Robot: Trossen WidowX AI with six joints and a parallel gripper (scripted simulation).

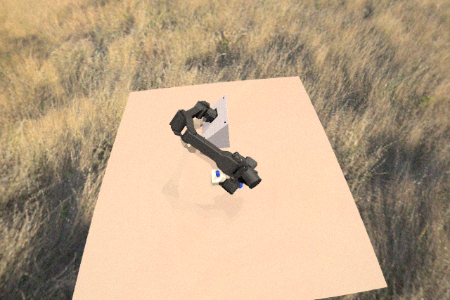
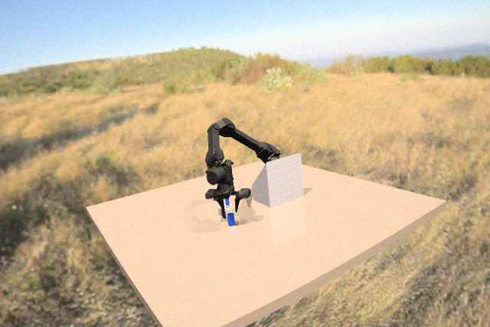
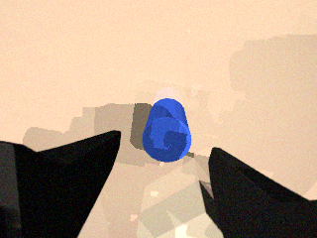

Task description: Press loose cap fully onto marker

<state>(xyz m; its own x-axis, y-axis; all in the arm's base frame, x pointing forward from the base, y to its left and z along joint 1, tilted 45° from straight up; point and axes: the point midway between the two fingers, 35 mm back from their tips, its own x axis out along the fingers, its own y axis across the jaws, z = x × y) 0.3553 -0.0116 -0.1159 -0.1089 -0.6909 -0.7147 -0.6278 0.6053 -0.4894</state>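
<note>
My gripper tip is 3 cm above the blue marker cap.
</note>
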